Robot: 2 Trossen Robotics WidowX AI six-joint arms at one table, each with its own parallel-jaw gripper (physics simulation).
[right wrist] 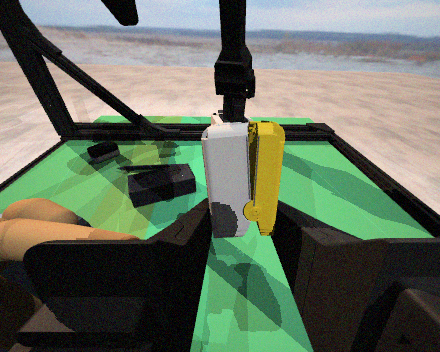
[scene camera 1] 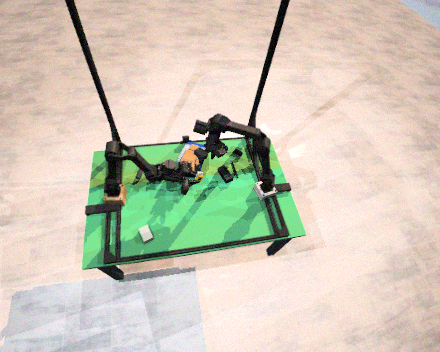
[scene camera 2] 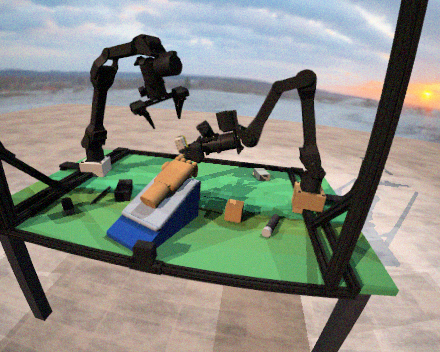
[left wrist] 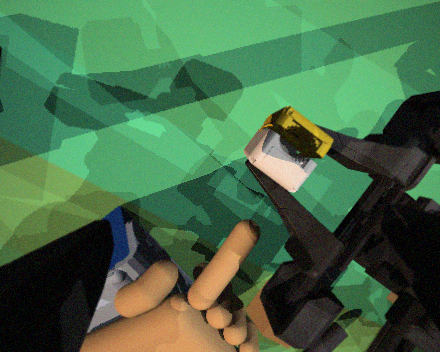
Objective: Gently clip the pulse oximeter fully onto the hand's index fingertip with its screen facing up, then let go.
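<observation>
Tan cube [left wrist: 255, 310] on the table; out of frame in the right wrist view. Index finger [left wrist: 224, 265] [right wrist: 28, 232]. Blue and grey block [scene camera 2: 138, 221]. My left gripper [scene camera 2: 166, 123] [left wrist: 248, 225]. My right gripper [scene camera 2: 181, 150] [right wrist: 238, 204] [left wrist: 263, 138].
</observation>
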